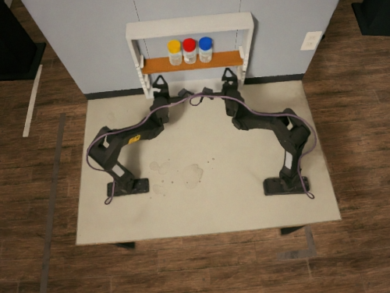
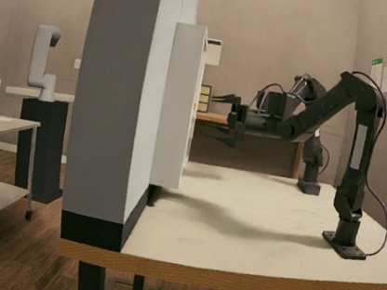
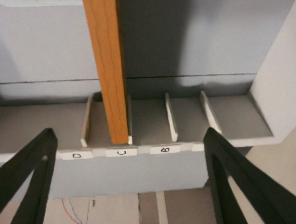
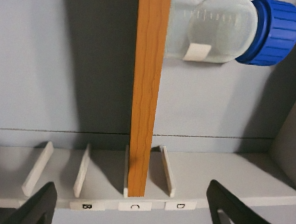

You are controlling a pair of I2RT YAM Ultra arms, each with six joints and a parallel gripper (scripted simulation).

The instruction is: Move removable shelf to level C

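The yellow-capped bottle is 11 cm ahead of my left hand, 7 cm to the right of it and 7 cm above it. Also, from my left hand: wall rack: 14 cm to the right, 11 cm ahead, 3 cm above; then removable shelf: 14 cm to the right, 11 cm ahead, 1 cm above; then red-capped bottle: 13 cm to the right, 11 cm ahead, 7 cm above.
My right hand is 9 cm short of the blue-capped bottle, 9 cm to the right of it and 6 cm below it. From my right hand the other things lie so: wall rack: 8 cm ahead, 16 cm to the left, 2 cm above; removable shelf: 8 cm ahead, 16 cm to the left, 1 cm above; red-capped bottle: 9 cm ahead, 16 cm to the left, 6 cm above.
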